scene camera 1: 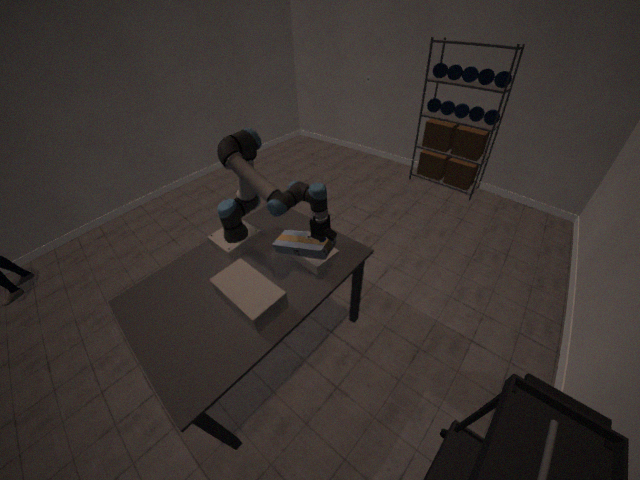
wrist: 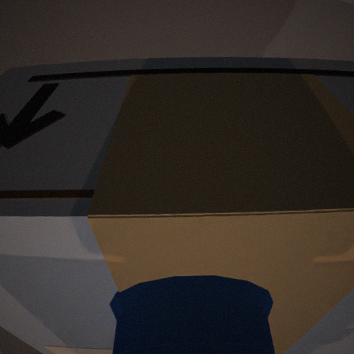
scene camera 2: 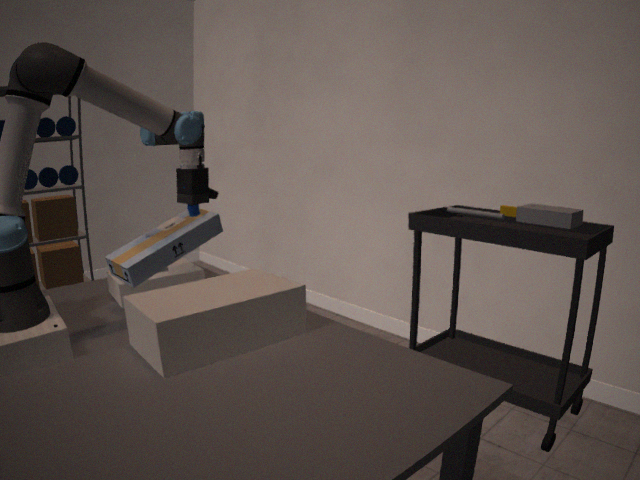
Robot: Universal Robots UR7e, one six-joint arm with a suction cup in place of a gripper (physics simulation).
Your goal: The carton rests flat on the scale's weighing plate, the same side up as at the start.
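Frame: origin at the arm's base, x right, y back, z down, level; millimetres.
Where they show: hand, its tool point: (scene camera 1: 321,241) (scene camera 2: 193,218); arm's base, origin of its link: (scene camera 1: 236,235) (scene camera 2: 19,319).
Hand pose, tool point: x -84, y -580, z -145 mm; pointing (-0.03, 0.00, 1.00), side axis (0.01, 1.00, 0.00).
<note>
Things, the pixels of their top centre, and the offset from my tool point. Level surfaces: height alone.
- pale scale, centre of its top: (scene camera 2: 153,264) (scene camera 1: 311,245) dz +132, dx -69, dy +118 mm
- large beige block, centre of its top: (scene camera 2: 213,291) (scene camera 1: 245,285) dz +102, dx +364, dy +203 mm
- table, height of its surface: dz +218 mm
The carton (scene camera 1: 299,251) (scene camera 2: 173,250) (wrist: 45,280) is light blue-grey with an orange tape strip and black arrows pointing up on its side. It hangs tilted, its right end high and its left end low in the second scene view. My gripper (scene camera 1: 321,238) (scene camera 2: 193,210) (wrist: 194,310), a blue suction cup, is on the tape near the raised end and holds it. The pale scale (scene camera 1: 317,263) (scene camera 2: 178,277) is on the table below the carton. Its weighing plate is mostly hidden by the carton. Whether the low end touches the scale I cannot tell.
A large beige block (scene camera 1: 248,289) (scene camera 2: 222,320) is on the table (scene camera 1: 180,351) (scene camera 2: 310,413) near the scale. A dark trolley (scene camera 1: 522,413) (scene camera 2: 506,236) bears a grey box (scene camera 2: 549,215). A shelf rack (scene camera 1: 475,43) stands at the wall. Someone's legs (scene camera 1: 12,268) show at the left.
</note>
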